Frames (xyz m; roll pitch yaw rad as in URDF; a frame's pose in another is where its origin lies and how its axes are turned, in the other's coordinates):
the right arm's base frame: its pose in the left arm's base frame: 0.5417 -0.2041 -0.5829 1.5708 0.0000 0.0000
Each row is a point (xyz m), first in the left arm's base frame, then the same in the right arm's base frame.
Working: the left arm's base frame: its pose in the right arm's base frame: -0.5417 0.5829 -0.2041 -1.5708 0.0000 0.0000

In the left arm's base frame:
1: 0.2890 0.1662 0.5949
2: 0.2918 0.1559 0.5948
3: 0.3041 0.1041 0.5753
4: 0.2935 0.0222 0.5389
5: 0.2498 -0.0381 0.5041
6: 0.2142 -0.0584 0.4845
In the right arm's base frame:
1: -0.2527 1.1778 -0.3703
2: -0.2499 1.1777 -0.3600
3: -0.2376 1.1582 -0.3082
4: -0.2482 1.1218 -0.2263
5: -0.2919 1.0870 -0.1660
6: -0.3275 1.0674 -0.1457

